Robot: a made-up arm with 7 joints. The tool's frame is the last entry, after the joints. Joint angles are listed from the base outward.
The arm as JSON. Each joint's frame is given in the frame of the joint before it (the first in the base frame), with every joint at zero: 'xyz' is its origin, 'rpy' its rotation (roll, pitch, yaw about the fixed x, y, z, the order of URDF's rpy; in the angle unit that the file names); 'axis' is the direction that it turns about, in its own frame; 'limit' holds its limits. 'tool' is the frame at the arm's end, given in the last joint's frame.
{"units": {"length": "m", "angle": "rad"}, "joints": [
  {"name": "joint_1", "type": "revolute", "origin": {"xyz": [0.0, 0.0, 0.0], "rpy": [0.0, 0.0, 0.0]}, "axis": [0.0, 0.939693, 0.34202], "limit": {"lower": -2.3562, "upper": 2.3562}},
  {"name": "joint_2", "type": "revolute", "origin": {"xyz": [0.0, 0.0, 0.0], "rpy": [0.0, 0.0, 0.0]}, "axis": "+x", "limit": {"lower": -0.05, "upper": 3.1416}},
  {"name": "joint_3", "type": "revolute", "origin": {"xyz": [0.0, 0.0, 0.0], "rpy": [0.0, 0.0, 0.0]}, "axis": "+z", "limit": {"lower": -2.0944, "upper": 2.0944}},
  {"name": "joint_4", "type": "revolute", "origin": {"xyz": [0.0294, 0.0, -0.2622], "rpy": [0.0, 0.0, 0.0]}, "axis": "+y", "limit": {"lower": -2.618, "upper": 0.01}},
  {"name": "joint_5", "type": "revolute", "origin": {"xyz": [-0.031, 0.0, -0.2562], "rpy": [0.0, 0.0, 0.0]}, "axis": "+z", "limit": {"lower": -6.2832, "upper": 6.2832}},
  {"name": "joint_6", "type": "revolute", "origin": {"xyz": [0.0, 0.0, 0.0], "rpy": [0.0, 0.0, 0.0]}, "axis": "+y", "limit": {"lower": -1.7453, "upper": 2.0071}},
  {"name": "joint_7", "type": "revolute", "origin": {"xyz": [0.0, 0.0, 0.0], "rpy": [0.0, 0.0, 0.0]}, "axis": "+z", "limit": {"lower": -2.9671, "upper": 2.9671}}
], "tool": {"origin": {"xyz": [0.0, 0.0, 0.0], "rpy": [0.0, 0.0, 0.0]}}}
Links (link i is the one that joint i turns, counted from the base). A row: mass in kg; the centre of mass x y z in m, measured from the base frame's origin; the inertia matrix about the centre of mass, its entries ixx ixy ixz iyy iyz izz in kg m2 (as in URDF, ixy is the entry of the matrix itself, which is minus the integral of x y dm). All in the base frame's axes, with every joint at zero. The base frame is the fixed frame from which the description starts. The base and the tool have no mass.
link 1: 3; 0.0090 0.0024 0.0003; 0.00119 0 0 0.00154 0.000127 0.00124
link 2: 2.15; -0.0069 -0.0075 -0.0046; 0.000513 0 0 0.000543 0 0.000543
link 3: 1.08; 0.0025 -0.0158 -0.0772; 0.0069 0 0.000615 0.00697 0 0.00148
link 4: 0.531; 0.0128 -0.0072 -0.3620; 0.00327 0 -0.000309 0.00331 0 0.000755
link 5: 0.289; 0.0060 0.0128 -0.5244; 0.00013 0 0 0.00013 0 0.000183
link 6: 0.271; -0.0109 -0.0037 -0.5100; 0.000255 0 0 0.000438 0 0.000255
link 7: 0.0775; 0.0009 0.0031 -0.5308; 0.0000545 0 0 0.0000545 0 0.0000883
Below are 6 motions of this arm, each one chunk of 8 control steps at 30 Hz.
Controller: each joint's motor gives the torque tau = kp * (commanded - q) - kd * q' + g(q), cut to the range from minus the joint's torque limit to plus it. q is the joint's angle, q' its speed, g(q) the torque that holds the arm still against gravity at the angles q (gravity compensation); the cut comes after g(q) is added. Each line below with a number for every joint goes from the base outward.
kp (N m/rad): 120 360 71 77 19 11 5
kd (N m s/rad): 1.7 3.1 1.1 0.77 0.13 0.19 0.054
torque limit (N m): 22 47 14 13 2.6 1.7 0.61
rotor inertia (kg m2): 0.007 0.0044 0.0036 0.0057 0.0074 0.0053 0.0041
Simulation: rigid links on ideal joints. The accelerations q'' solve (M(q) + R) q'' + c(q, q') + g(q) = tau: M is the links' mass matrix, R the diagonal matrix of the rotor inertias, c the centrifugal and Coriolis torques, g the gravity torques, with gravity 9.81 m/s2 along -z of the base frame. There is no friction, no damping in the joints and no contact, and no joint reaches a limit. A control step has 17 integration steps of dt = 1/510 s. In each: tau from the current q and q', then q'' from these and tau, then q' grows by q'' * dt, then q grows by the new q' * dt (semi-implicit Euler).
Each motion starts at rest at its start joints. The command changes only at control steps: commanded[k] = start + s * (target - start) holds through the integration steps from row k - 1 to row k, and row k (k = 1, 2, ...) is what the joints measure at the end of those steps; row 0 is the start. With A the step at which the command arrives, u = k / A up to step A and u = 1 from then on. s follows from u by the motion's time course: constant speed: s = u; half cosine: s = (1 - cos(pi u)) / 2; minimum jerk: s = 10 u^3 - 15 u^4 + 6 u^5; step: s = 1 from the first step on.
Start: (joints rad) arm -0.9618 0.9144 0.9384 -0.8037 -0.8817 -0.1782 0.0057
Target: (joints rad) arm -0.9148 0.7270 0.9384 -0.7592 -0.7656 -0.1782 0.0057
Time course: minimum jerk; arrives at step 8
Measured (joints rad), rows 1 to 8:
1: -0.9617 0.9121 0.9395 -0.8054 -0.8800 -0.1783 0.0057
2: -0.9609 0.8986 0.9436 -0.8118 -0.8694 -0.1786 0.0056
3: -0.9582 0.8678 0.9457 -0.8135 -0.8454 -0.1792 0.0057
4: -0.9508 0.8213 0.9410 -0.7998 -0.8146 -0.1796 0.0059
5: -0.9370 0.7695 0.9313 -0.7706 -0.7873 -0.1793 0.0061
6: -0.9185 0.7276 0.9231 -0.7383 -0.7691 -0.1782 0.0059
7: -0.9004 0.7079 0.9227 -0.7182 -0.7616 -0.1769 0.0055
8: -0.8893 0.7117 0.9317 -0.7204 -0.7632 -0.1763 0.0054

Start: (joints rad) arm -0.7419 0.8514 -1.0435 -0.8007 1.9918 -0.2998 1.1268
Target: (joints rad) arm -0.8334 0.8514 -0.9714 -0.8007 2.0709 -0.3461 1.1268
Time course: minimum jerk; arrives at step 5
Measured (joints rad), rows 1 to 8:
1: -0.7430 0.8511 -1.0419 -0.7998 1.9962 -0.3015 1.1267
2: -0.7505 0.8500 -1.0328 -0.7959 2.0189 -0.3108 1.1265
3: -0.7719 0.8499 -1.0131 -0.7919 2.0569 -0.3287 1.1265
4: -0.8077 0.8517 -0.9869 -0.7926 2.0807 -0.3453 1.1270
5: -0.8464 0.8541 -0.9635 -0.8008 2.0749 -0.3510 1.1275
6: -0.8731 0.8540 -0.9494 -0.8112 2.0639 -0.3485 1.1272
7: -0.8795 0.8517 -0.9474 -0.8176 2.0679 -0.3463 1.1265
8: -0.8669 0.8496 -0.9553 -0.8160 2.0745 -0.3463 1.1266

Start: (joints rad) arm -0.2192 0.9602 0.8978 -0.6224 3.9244 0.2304 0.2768
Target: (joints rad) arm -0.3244 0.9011 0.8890 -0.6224 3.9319 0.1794 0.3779
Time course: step
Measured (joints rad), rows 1 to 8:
1: -0.2738 0.9151 0.9369 -0.6265 3.9321 0.1940 0.3315
2: -0.3333 0.8843 0.8760 -0.6043 3.9410 0.1672 0.4133
3: -0.3608 0.8755 0.8465 -0.6071 3.9274 0.1725 0.4314
4: -0.3534 0.8931 0.8623 -0.6251 3.9229 0.1824 0.3901
5: -0.3307 0.9134 0.8956 -0.6415 3.9347 0.1821 0.3513
6: -0.3155 0.9176 0.9121 -0.6420 3.9397 0.1782 0.3529
7: -0.3149 0.9067 0.9030 -0.6267 3.9327 0.1777 0.3790
8: -0.3206 0.8937 0.8854 -0.6099 3.9278 0.1793 0.3949

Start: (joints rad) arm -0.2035 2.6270 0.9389 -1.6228 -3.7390 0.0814 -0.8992
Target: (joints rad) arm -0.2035 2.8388 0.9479 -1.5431 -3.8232 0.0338 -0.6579
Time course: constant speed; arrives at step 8
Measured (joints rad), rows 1 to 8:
1: -0.2008 2.6544 0.9318 -1.5999 -3.7485 0.0782 -0.8822
2: -0.1977 2.6841 0.9353 -1.5922 -3.7661 0.0701 -0.8414
3: -0.1993 2.7127 0.9410 -1.5948 -3.7764 0.0626 -0.7959
4: -0.2013 2.7414 0.9475 -1.5887 -3.7824 0.0572 -0.7625
5: -0.2041 2.7670 0.9509 -1.5751 -3.7936 0.0518 -0.7400
6: -0.2062 2.7914 0.9509 -1.5590 -3.8071 0.0459 -0.7172
7: -0.2064 2.8168 0.9501 -1.5459 -3.8173 0.0398 -0.6869
8: -0.2047 2.8437 0.9501 -1.5378 -3.8261 0.0338 -0.6519

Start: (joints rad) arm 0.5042 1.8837 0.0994 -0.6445 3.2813 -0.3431 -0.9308
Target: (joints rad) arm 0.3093 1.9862 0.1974 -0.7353 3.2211 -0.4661 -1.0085
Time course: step
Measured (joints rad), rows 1 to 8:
1: 0.3793 1.9268 0.0916 -0.6946 3.2165 -0.4291 -0.9718
2: 0.3066 2.0074 0.2038 -0.7824 3.1832 -0.5010 -1.0338
3: 0.2575 2.0454 0.2912 -0.8088 3.2325 -0.4864 -1.0514
4: 0.2534 2.0321 0.2913 -0.7635 3.2518 -0.4571 -1.0216
5: 0.2921 1.9900 0.2246 -0.7126 3.2175 -0.4577 -0.9891
6: 0.3345 1.9550 0.1567 -0.7076 3.2018 -0.4701 -0.9869
7: 0.3465 1.9526 0.1369 -0.7303 3.2198 -0.4714 -1.0064
8: 0.3279 1.9753 0.1671 -0.7469 3.2294 -0.4662 -1.0206

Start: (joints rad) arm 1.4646 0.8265 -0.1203 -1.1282 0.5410 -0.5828 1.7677
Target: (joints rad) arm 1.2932 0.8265 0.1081 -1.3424 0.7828 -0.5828 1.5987
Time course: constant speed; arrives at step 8
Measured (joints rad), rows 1 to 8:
1: 1.4646 0.8233 -0.1037 -1.1431 0.5703 -0.5814 1.7558
2: 1.4506 0.8229 -0.0784 -1.1675 0.6193 -0.5800 1.7275
3: 1.4204 0.8242 -0.0457 -1.1986 0.6487 -0.5804 1.6960
4: 1.3816 0.8265 -0.0096 -1.2369 0.6673 -0.5823 1.6723
5: 1.3430 0.8284 0.0256 -1.2761 0.6977 -0.5844 1.6559
6: 1.3124 0.8294 0.0576 -1.3098 0.7338 -0.5855 1.6397
7: 1.2928 0.8292 0.0860 -1.3351 0.7633 -0.5853 1.6190
8: 1.2816 0.8282 0.1119 -1.3539 0.7905 -0.5842 1.5949

